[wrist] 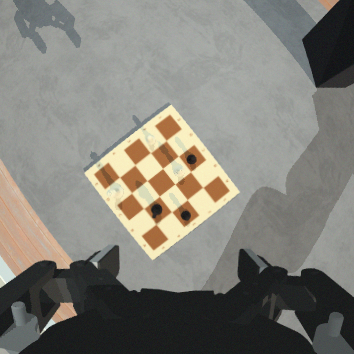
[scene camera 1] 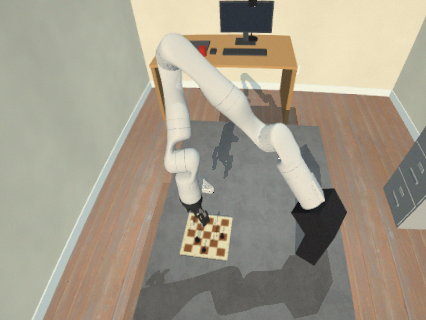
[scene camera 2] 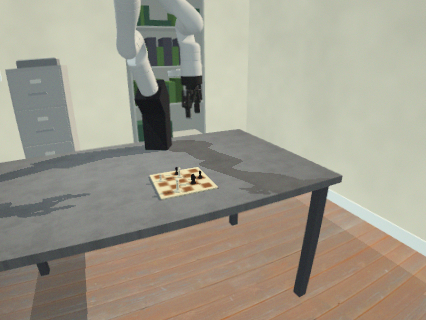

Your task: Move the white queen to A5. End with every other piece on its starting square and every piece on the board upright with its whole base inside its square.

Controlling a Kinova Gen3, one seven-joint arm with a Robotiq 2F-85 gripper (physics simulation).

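Seen in the pictures: gripper, fingertip midpoint: (wrist: 178, 260) (scene camera 1: 196, 217) (scene camera 2: 193, 115); arm's base, link origin: (scene camera 1: 312, 200) (scene camera 2: 149, 89).
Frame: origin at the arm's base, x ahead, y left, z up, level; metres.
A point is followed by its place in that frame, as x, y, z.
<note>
The chessboard (scene camera 1: 224, 257) @[0.336, 0.069, -0.328] (scene camera 2: 162, 196) @[0.490, -0.163, -0.328] (wrist: 151, 252) @[0.530, 0.033, -0.328] lies flat on the grey table. A tall pale piece (scene camera 2: 177, 185) @[0.487, -0.099, -0.303] (wrist: 116, 191) @[0.480, -0.094, -0.306], possibly the white queen, stands upright near one edge. Two other pale pieces show in the wrist view, one (wrist: 150, 137) @[0.366, -0.112, -0.297] near the upper-left edge, one (wrist: 177, 171) @[0.379, -0.036, -0.290] near a black piece (wrist: 191, 159) @[0.346, -0.031, -0.298]. Two more black pieces, one (wrist: 157, 209) @[0.452, -0.017, -0.292] and another (wrist: 185, 215) @[0.428, 0.028, -0.298], stand in the lower part of the board. Pale shapes are faint; square labels are unreadable. My gripper (scene camera 1: 204, 218) @[0.436, 0.006, -0.067] (scene camera 2: 192, 114) @[0.436, 0.006, -0.067] (wrist: 178, 260) @[0.436, 0.006, -0.067] is open and empty, high above the table.
The black arm base (scene camera 1: 320, 227) @[-0.013, 0.095, -0.032] (scene camera 2: 156, 120) @[-0.017, 0.033, -0.167] (wrist: 332, 55) @[-0.010, 0.041, -0.255] stands beyond the board on the grey table (scene camera 1: 260, 225) @[0.154, -0.084, -0.333] (scene camera 2: 100, 215) @[0.487, -0.383, -0.334] (wrist: 60, 105) @[0.438, -0.314, -0.334]. A desk (scene camera 1: 240, 60), a filing cabinet (scene camera 1: 410, 185) (scene camera 2: 40, 110) and a bookshelf (scene camera 2: 132, 117) stand farther off.
</note>
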